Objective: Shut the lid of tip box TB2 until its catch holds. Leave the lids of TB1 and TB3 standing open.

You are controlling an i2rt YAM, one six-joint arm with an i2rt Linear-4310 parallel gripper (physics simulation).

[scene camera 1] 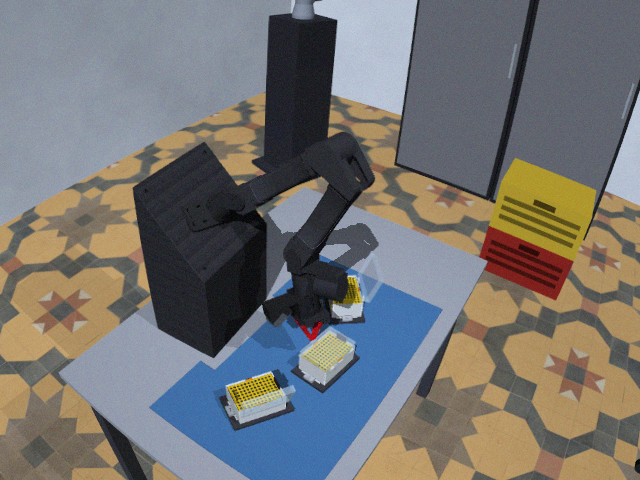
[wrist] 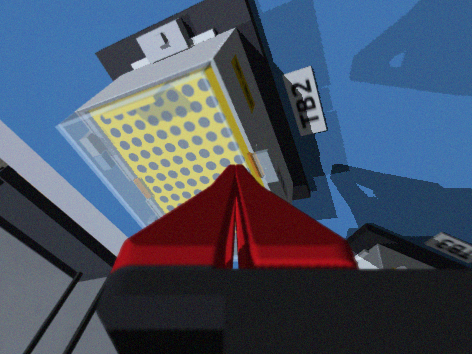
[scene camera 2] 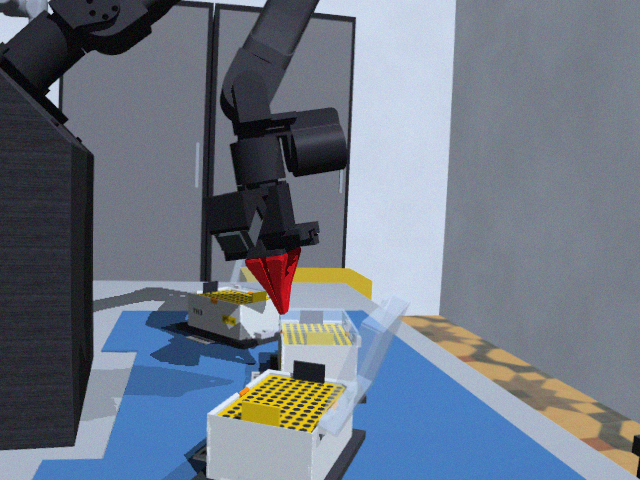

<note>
In view: my gripper [scene camera 2: 284, 313], a clear lid [scene camera 2: 299, 326], a clear lid [scene camera 1: 370, 278] and a clear lid [scene camera 2: 376, 333].
My gripper is seen too in scene camera 1 [scene camera 1: 312, 339] and in the wrist view [wrist: 235, 176].
</note>
